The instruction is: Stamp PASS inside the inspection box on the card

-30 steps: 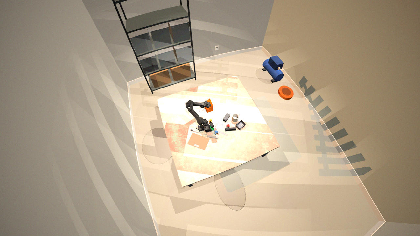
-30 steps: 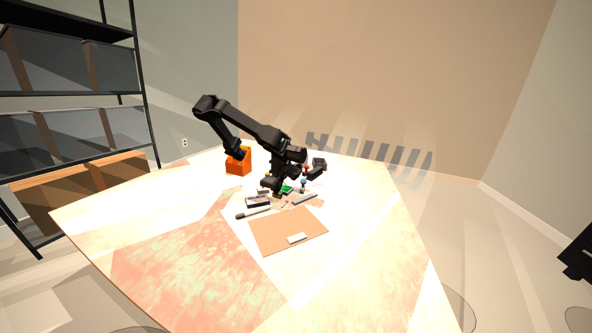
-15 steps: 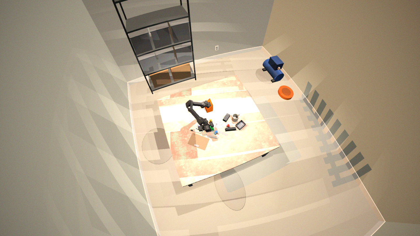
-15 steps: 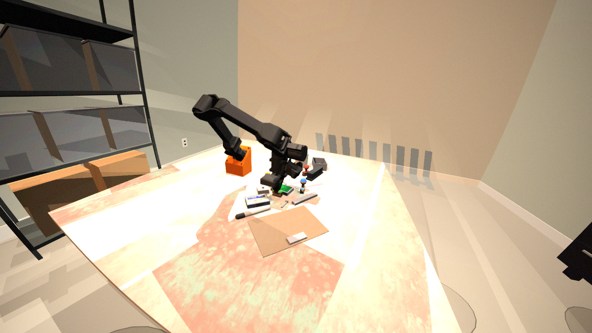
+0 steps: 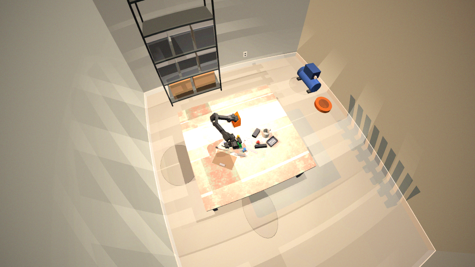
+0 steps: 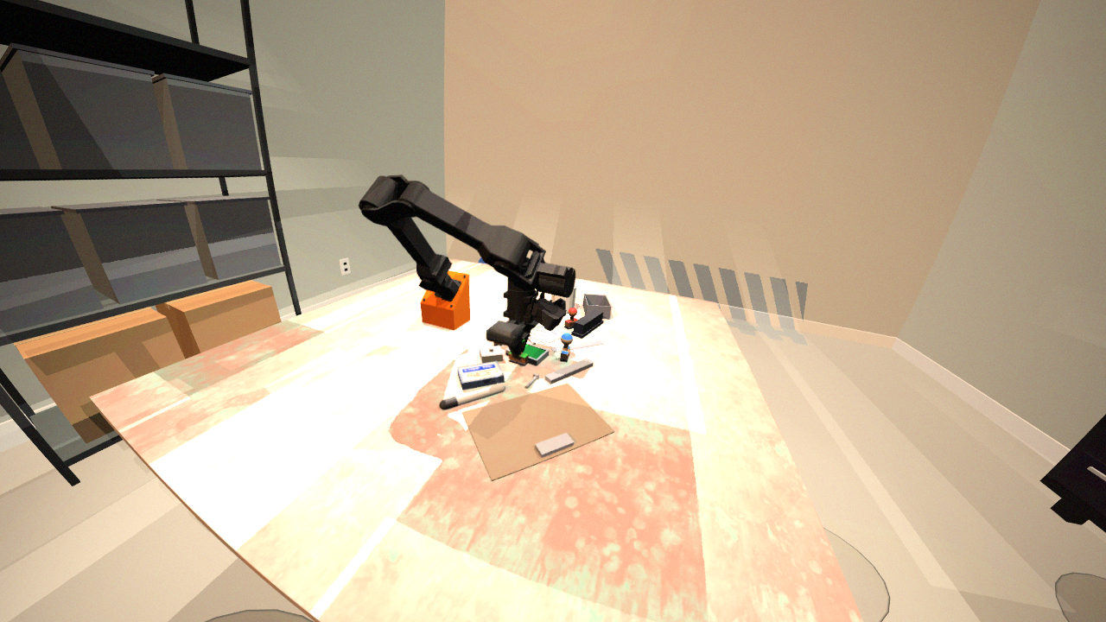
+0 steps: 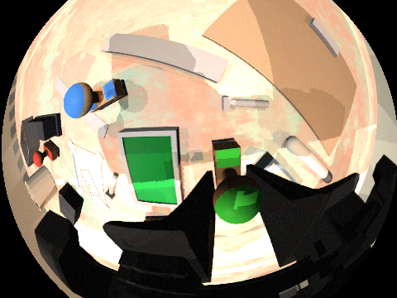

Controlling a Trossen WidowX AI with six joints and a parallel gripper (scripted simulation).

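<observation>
Right now the green ink pad is 7 cm to the left of my gripper tip, 4 cm below it and 1 cm behind it. From my gripper tip the other things lie so: green-knobbed stamp: right at my gripper tip; blue-knobbed stamp: 11 cm to the left, 7 cm ahead, 2 cm below; grey bar: 11 cm ahead, 5 cm to the left, 4 cm below.
</observation>
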